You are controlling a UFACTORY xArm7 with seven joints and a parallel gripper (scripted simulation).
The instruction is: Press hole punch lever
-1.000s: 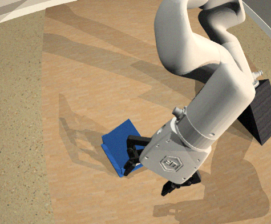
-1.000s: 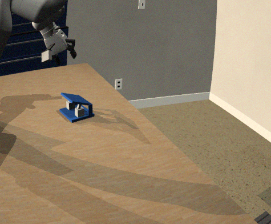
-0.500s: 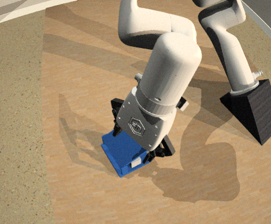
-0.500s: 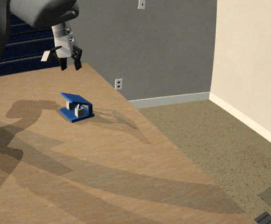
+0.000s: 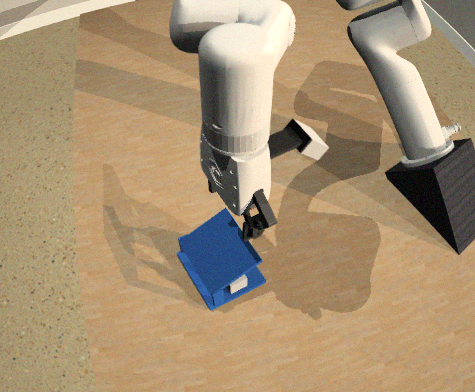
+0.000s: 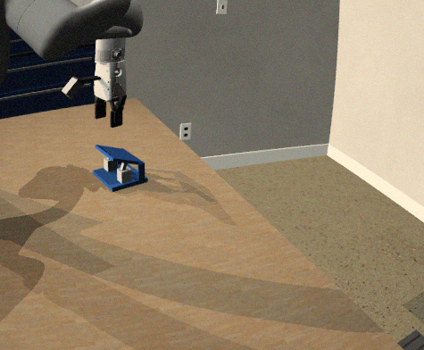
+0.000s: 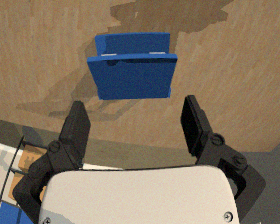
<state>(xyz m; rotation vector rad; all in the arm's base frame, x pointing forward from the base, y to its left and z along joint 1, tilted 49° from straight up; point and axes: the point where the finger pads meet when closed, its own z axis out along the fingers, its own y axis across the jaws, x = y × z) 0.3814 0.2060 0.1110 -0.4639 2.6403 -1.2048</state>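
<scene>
Now: hand 40 mm short of the blue hole punch and 130 mm above it.
</scene>
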